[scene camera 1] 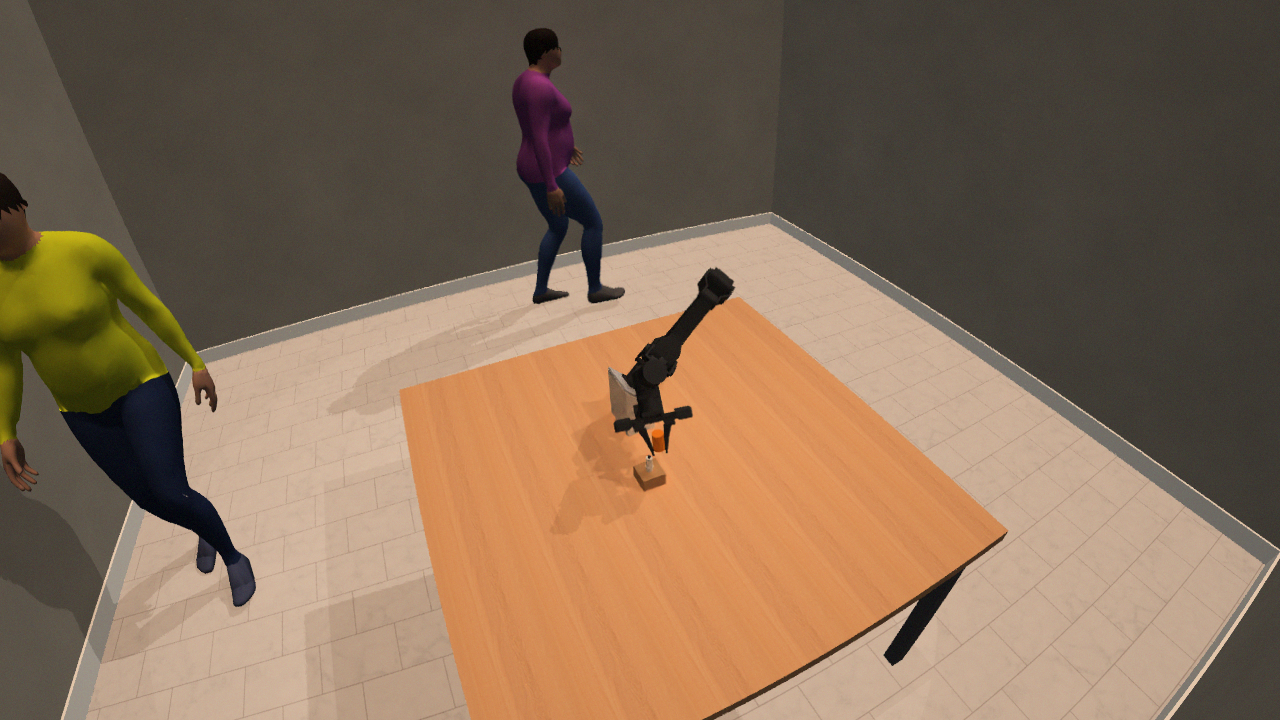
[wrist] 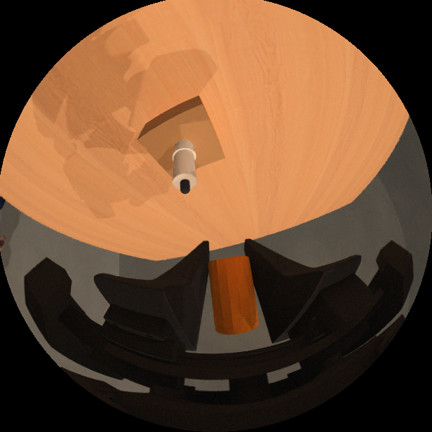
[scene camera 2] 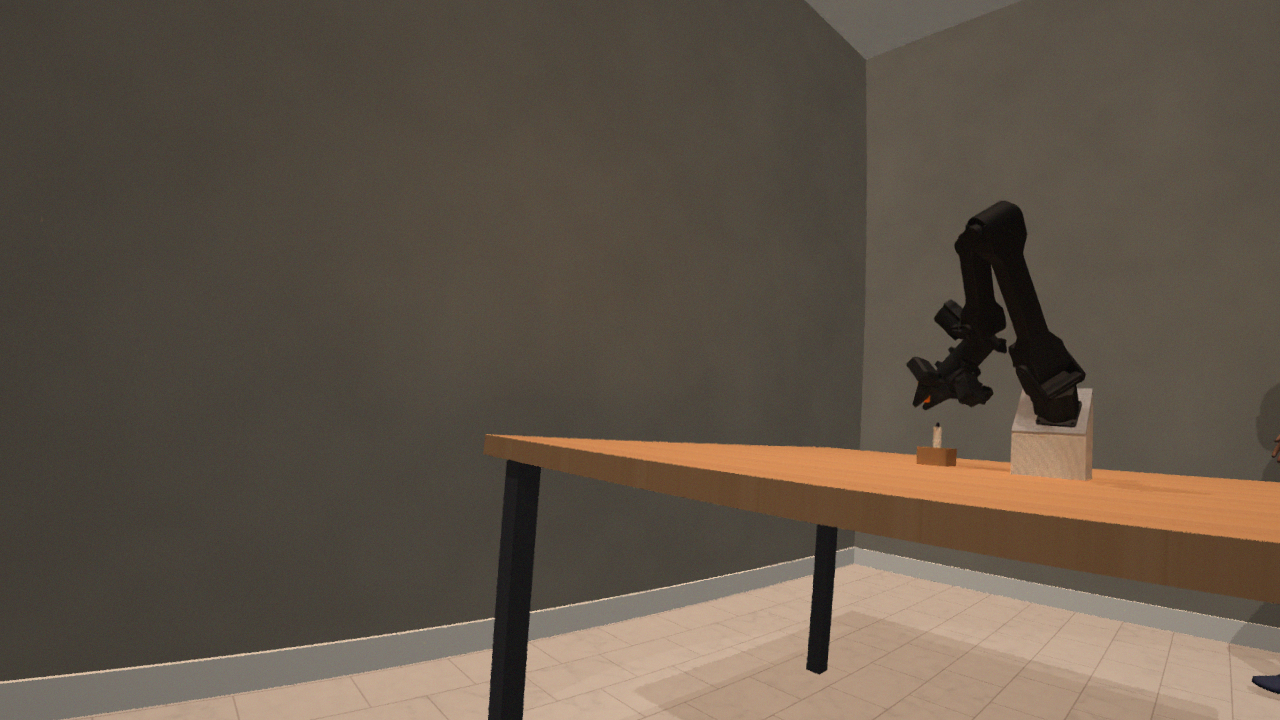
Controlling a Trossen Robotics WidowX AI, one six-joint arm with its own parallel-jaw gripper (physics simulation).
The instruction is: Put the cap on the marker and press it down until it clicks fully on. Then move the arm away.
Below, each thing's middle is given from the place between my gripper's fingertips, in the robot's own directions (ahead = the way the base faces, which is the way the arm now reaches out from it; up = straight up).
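Scene:
With the brown block [scene camera 2: 946, 457] as reference, my gripper is 10 cm above it, 1 cm to the left of it and 4 cm past it. I also see the orange cap [wrist: 234, 309], which is 4 cm above my hand and 1 cm behind it.

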